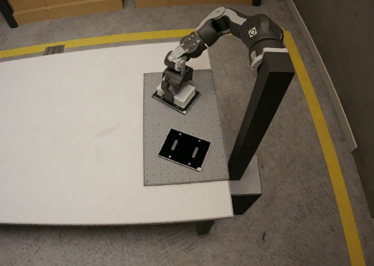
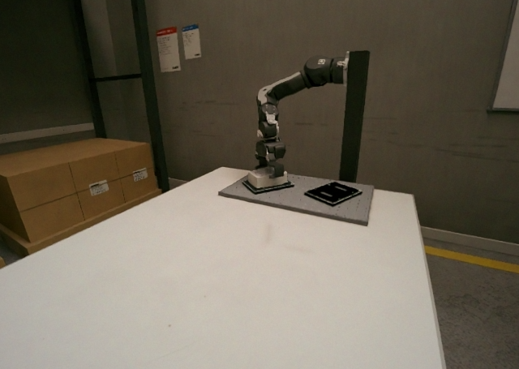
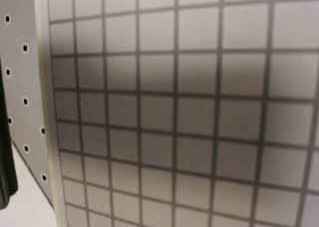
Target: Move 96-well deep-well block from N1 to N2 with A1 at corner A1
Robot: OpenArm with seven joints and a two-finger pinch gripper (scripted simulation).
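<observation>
The white deep-well block lies 2 cm below my hand. The rest, counted from my hand: nest: 3 cm behind, 24 cm to the left, 4 cm below.
</observation>
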